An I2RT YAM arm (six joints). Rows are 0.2 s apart.
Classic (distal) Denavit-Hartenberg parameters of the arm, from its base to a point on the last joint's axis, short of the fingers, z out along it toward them. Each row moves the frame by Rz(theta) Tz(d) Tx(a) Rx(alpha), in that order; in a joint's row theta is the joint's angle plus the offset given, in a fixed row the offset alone. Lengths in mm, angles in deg.
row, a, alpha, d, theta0
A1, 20, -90, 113.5, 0
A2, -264, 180, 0, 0
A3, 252.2, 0, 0, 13.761
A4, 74, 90, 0, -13.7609
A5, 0, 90, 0, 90
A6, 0, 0, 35.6, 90
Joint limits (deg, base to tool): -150..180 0..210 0..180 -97..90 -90..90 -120..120
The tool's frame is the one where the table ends.
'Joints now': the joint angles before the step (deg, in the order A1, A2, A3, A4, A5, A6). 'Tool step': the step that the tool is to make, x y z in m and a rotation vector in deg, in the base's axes. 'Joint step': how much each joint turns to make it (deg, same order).
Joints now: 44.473, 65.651, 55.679, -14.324, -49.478, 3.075
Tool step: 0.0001, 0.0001, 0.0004, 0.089, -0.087, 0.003
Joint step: 0.000, 0.016, 0.056, 0.086, -0.004, 0.002
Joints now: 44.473, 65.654, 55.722, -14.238, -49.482, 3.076
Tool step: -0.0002, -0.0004, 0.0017, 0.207, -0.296, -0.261
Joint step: -0.010, -0.172, 0.156, 0.084, 0.254, 0.073
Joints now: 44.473, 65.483, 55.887, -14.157, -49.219, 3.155
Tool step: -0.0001, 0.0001, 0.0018, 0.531, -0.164, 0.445
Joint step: -0.016, -0.022, 0.178, 0.358, -0.528, 0.090
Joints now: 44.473, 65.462, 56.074, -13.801, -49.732, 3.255
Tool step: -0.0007, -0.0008, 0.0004, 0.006, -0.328, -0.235
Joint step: 0.011, -0.286, -0.095, -0.084, 0.314, -0.171
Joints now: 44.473, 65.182, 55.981, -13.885, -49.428, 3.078
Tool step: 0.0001, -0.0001, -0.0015, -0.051, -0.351, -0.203
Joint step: -0.005, -0.056, -0.362, 0.309, 0.293, -0.279
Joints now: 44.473, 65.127, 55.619, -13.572, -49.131, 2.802
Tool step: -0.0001, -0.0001, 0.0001, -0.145, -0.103, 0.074
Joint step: 0.000, 0.014, 0.119, -0.353, 0.001, -0.291
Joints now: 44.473, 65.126, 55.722, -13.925, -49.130, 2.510
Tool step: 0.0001, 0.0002, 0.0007, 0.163, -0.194, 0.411
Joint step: -0.019, 0.090, 0.182, -0.058, -0.387, -0.289
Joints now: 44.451, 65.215, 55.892, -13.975, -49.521, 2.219
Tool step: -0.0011, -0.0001, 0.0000, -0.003, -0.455, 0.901
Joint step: 0.105, -0.053, 0.086, -0.542, -0.602, -0.948
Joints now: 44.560, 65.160, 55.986, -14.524, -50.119, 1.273
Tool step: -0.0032, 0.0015, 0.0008, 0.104, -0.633, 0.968
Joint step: 0.762, -0.178, 0.077, -0.242, -0.039, -0.663
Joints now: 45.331, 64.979, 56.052, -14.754, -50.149, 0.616
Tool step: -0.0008, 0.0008, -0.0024, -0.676, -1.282, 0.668
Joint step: 0.281, 0.210, 0.030, -1.103, 0.219, -2.217
